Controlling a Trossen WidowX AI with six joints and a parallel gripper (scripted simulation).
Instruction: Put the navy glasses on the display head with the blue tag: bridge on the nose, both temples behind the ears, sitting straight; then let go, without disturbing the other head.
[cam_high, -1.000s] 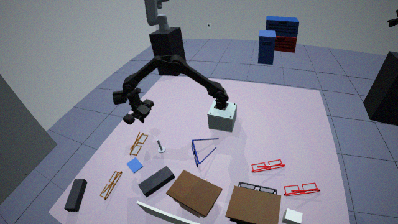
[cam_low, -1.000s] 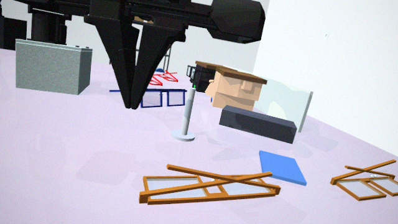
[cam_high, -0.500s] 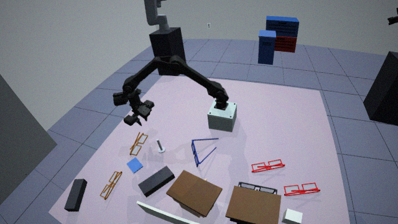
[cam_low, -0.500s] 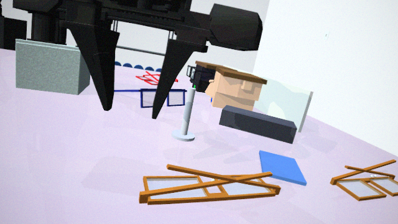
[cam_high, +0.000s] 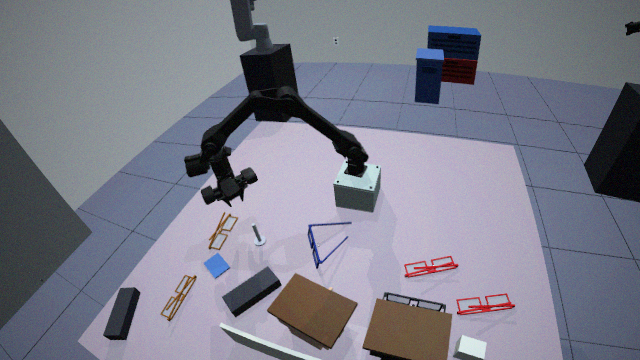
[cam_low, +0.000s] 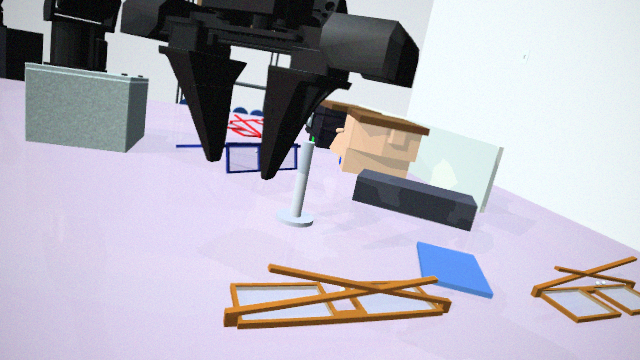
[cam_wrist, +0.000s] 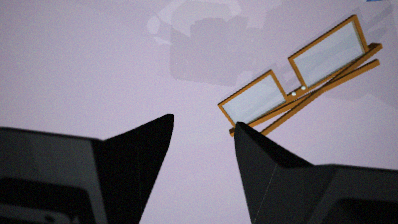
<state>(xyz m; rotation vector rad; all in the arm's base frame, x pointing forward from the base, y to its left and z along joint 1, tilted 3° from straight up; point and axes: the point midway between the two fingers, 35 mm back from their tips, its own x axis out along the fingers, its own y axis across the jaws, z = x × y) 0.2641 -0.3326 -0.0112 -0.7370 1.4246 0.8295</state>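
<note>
Now: the white post 120 mm to the left of my gripper tip, 60 mm ahead of it and 50 mm below it. From my gripper tip the other things lie so: white panel 540 mm to the left, 340 mm ahead, 20 mm below; then blue tag 200 mm ahead, 80 mm below, 40 mm to the left; then display head 420 mm to the left, 210 mm ahead, 20 mm below.
</note>
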